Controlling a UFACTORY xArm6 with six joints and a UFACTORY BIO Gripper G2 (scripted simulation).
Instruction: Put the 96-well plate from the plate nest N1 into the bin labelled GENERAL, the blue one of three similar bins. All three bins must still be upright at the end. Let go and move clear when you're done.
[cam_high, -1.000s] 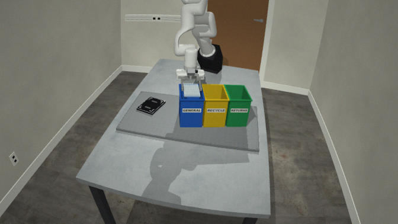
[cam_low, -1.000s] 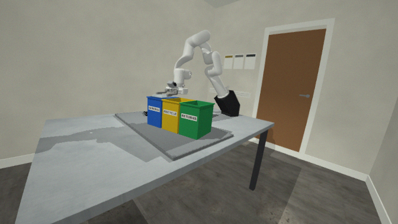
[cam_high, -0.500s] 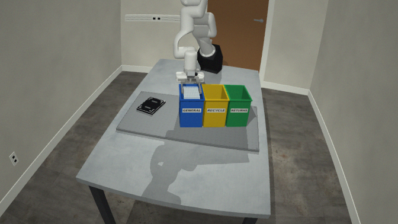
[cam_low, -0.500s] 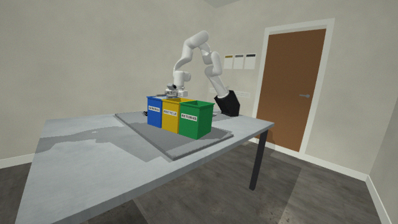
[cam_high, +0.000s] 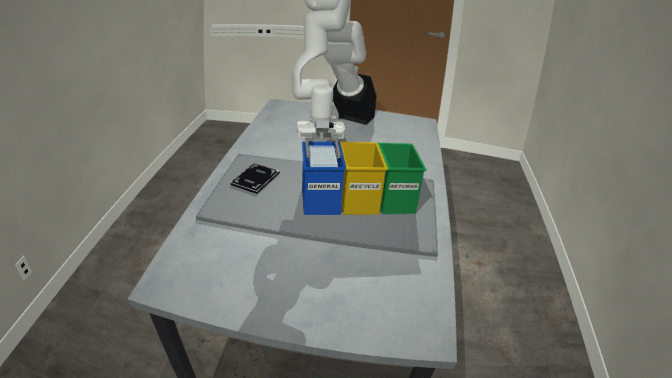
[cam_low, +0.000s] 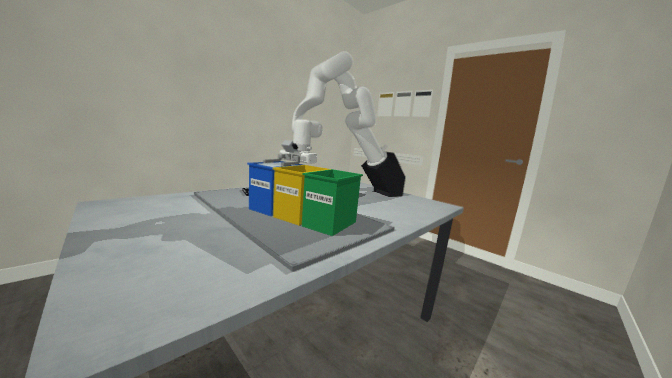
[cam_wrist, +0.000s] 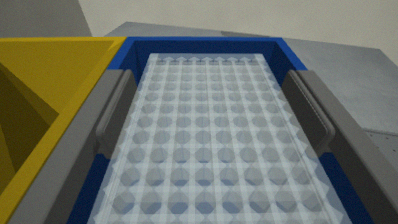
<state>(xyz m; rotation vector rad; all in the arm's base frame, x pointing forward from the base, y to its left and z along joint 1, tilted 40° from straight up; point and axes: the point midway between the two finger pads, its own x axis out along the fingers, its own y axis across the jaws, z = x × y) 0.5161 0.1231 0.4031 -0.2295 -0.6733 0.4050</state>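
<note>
Now: the clear 96-well plate 1 cm below my hand. Round my hand: yellow recycle bin: 12 cm to the left, 9 cm below, 5 cm behind; green returns bin: 24 cm to the left, 10 cm behind, 9 cm below; blue general bin: 9 cm below.
</note>
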